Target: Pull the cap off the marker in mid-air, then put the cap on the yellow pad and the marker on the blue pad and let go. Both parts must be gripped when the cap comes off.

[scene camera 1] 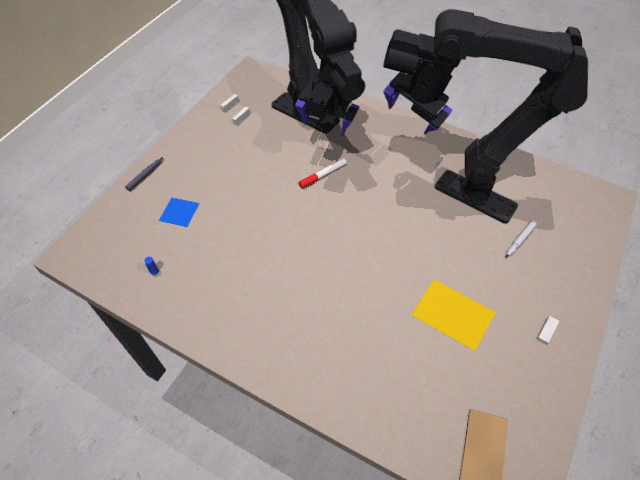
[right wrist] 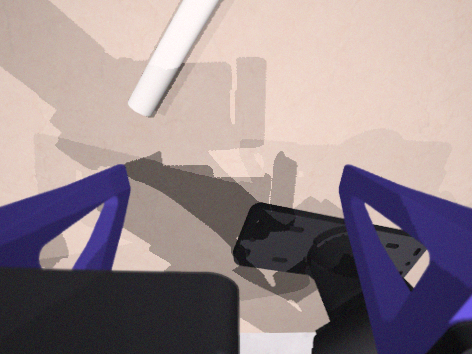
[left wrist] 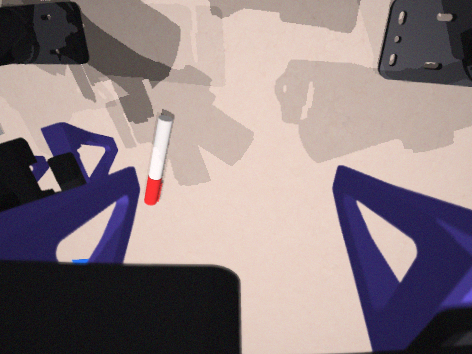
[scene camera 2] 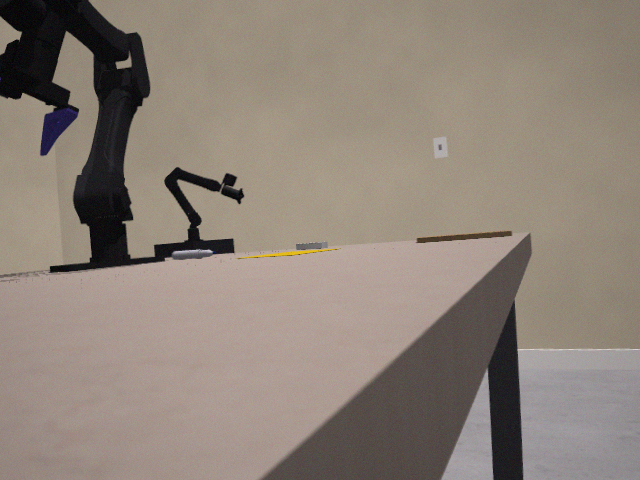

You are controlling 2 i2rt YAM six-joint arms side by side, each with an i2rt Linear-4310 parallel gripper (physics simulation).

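Where they show: left gripper, between the fingertips: (scene camera 1: 408, 119) (left wrist: 236, 177) (scene camera 2: 11, 143); right gripper, between the fingertips: (scene camera 1: 324, 129) (right wrist: 234, 176) (left wrist: 78, 153); left arm's base, origin of its link: (scene camera 1: 475, 197) (scene camera 2: 111, 266); right arm's base, origin of its link: (right wrist: 333, 246) (left wrist: 25, 35).
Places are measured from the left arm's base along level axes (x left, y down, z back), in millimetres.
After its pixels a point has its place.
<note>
The marker's white body (scene camera 1: 332, 168) {x -337, y -16, z -140 mm} (left wrist: 161, 147) {x -336, y -17, z -132 mm} (right wrist: 175, 55) {x -346, y -17, z -137 mm} lies on the table with its red cap (scene camera 1: 308, 180) {x -361, y -17, z -209 mm} (left wrist: 153, 191) {x -359, y -17, z -203 mm} on. My right gripper (scene camera 1: 324, 129) {x -384, y -100, z -108 mm} (right wrist: 234, 176) {x -384, y -100, z -108 mm} is open and empty above the table, near the body's plain end. The red cap does not show in the right wrist view. My left gripper (scene camera 1: 408, 119) {x -189, y -191, z -54 mm} (left wrist: 236, 177) {x -189, y -191, z -54 mm} is open and empty, higher and to the right of the marker in scene camera 1. The blue pad (scene camera 1: 179, 211) {x -568, y -1, z -461 mm} lies at the left and the yellow pad (scene camera 1: 453, 315) {x 108, y 0, z -324 mm} (scene camera 2: 289, 253) {x 98, y -1, z -323 mm} at the lower right.
A dark grey pen (scene camera 1: 144, 174) {x -722, y -13, z -433 mm}, a loose blue cap (scene camera 1: 151, 265) {x -482, y -38, z -621 mm} and two small white blocks (scene camera 1: 229, 102) {x -725, y -20, z -101 mm} (scene camera 1: 240, 115) {x -661, y -20, z -125 mm} are at the left. A white pen with a blue tip (scene camera 1: 521, 238) {x 146, y -16, z -65 mm} (scene camera 2: 191, 254) {x 136, y -9, z -64 mm}, a white block (scene camera 1: 547, 329) {x 284, y -12, z -246 mm} (scene camera 2: 311, 245) {x 276, y -7, z -250 mm} and a wooden board (scene camera 1: 484, 444) {x 279, y -8, z -529 mm} (scene camera 2: 465, 236) {x 254, y -5, z -559 mm} are at the right.
</note>
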